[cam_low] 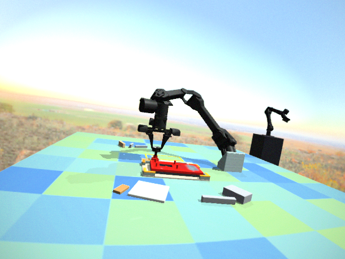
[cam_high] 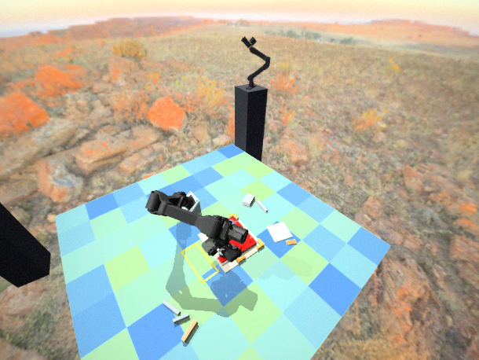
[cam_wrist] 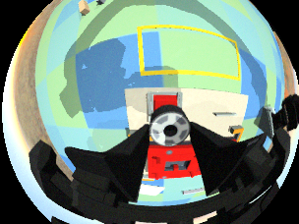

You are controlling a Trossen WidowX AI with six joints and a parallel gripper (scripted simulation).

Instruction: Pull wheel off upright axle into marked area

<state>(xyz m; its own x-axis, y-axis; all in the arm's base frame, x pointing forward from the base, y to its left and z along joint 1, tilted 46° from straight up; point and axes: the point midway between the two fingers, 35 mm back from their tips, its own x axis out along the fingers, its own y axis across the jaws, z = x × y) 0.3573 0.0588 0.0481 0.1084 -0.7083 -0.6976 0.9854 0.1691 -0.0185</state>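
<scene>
Now: gripper tip 9 cm to the right of the white fixture plate, 7 cm past it and 5 cm above it. From my gripper tip the other things lie so: black wheel right at my gripper tip; then wooden bar 25 cm to the right, 19 cm ahead, 5 cm below.
</scene>
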